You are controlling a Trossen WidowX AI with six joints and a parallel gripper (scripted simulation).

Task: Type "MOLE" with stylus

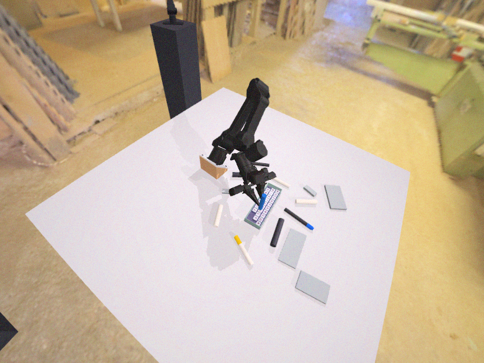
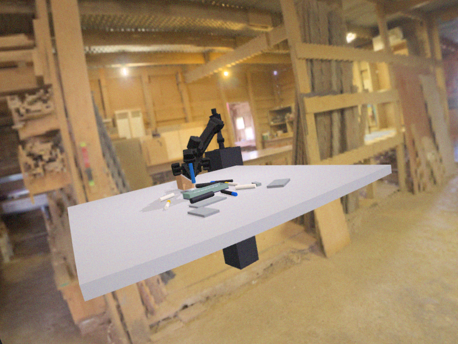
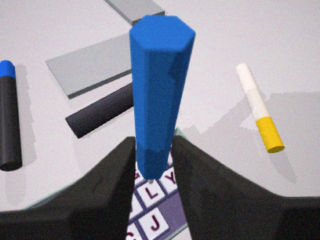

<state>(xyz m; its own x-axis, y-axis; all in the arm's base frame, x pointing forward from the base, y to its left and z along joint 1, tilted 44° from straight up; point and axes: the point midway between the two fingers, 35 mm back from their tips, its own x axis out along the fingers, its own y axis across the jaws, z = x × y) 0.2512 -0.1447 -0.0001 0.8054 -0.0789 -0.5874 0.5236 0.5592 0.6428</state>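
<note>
The L key is 80 mm below my gripper tip. From my gripper tip the other things lie so: E key: 80 mm below, 40 mm to the left; blue stylus: 20 mm below.
</note>
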